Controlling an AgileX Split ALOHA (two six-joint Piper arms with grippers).
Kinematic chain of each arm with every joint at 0, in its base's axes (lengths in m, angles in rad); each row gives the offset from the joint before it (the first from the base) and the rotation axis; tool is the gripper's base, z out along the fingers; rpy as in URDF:
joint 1: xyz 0 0 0.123 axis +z
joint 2: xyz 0 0 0 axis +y
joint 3: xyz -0.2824 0 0.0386 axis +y
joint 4: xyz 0.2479 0 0.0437 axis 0.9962 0 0.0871
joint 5: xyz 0 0 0 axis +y
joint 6: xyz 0.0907 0 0.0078 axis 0.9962 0 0.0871
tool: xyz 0 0 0 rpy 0 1.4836 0
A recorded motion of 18 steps. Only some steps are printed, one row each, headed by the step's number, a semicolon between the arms.
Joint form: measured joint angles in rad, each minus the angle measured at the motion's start. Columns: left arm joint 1, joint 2, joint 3, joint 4, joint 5, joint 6; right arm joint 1, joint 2, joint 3, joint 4, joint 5, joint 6.
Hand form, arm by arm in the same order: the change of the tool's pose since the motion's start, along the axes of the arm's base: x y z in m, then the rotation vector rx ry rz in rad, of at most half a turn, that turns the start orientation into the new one. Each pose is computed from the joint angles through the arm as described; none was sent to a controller.
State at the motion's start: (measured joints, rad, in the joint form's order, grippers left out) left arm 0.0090 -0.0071 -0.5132 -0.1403 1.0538 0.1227; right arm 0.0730 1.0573 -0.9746 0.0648 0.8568 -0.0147
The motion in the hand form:
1: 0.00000 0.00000 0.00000 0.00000 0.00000 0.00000; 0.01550 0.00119 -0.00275 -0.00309 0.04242 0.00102
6: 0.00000 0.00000 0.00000 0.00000 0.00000 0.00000; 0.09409 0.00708 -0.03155 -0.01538 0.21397 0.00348
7: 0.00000 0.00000 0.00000 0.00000 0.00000 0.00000; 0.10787 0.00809 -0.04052 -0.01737 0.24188 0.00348
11: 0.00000 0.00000 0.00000 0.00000 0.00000 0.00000; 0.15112 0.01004 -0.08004 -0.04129 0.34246 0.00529
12: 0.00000 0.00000 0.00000 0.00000 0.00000 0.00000; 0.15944 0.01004 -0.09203 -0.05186 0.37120 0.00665
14: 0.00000 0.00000 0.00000 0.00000 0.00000 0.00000; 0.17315 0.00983 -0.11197 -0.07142 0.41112 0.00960
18: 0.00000 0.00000 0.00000 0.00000 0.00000 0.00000; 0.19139 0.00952 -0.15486 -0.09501 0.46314 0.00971
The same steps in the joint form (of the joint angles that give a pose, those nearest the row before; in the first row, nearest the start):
1: 0.0000 0.0000 0.0000 0.0000 0.0000 0.0000; 0.0000 0.0671 -0.0403 0.0000 0.0158 0.0000
6: 0.0000 0.0000 0.0000 0.0000 0.0000 0.0000; 0.0000 0.3943 -0.2335 0.0000 0.0538 0.0000
7: 0.0000 0.0000 0.0000 0.0000 0.0000 0.0000; 0.0000 0.4528 -0.2641 0.0000 0.0539 0.0000
11: 0.0000 0.0000 0.0000 0.0000 0.0000 0.0000; 0.0000 0.6513 -0.3587 -0.0167 0.0521 0.0000
12: 0.0000 0.0000 0.0000 0.0000 0.0000 0.0000; 0.0000 0.6968 -0.3748 -0.0253 0.0521 0.0000
14: 0.0000 0.0000 0.0000 0.0000 0.0000 0.0000; 0.0000 0.7722 -0.4041 -0.0420 0.0473 0.0000
18: 0.0000 0.0000 0.0000 0.0000 0.0000 0.0000; 0.0000 0.8964 -0.4194 -0.0648 -0.0082 0.0058

